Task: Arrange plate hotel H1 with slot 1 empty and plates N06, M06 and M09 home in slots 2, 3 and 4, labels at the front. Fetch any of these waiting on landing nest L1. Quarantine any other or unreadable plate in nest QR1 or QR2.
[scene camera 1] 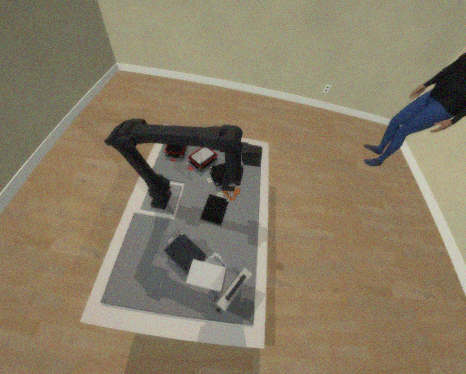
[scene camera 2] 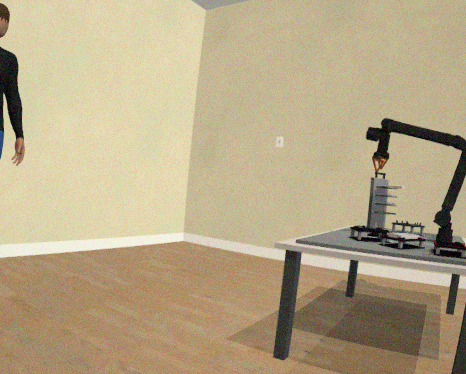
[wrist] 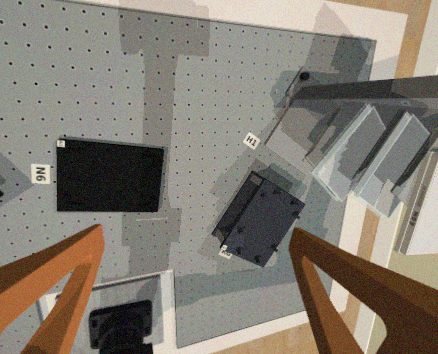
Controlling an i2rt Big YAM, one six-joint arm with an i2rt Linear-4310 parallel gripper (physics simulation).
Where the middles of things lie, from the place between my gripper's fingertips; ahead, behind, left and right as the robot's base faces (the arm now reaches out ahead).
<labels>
My hand is 7 cm past the N6 nest [wrist: 91,176], 8 cm to the right of it and 34 cm above it.
</labels>
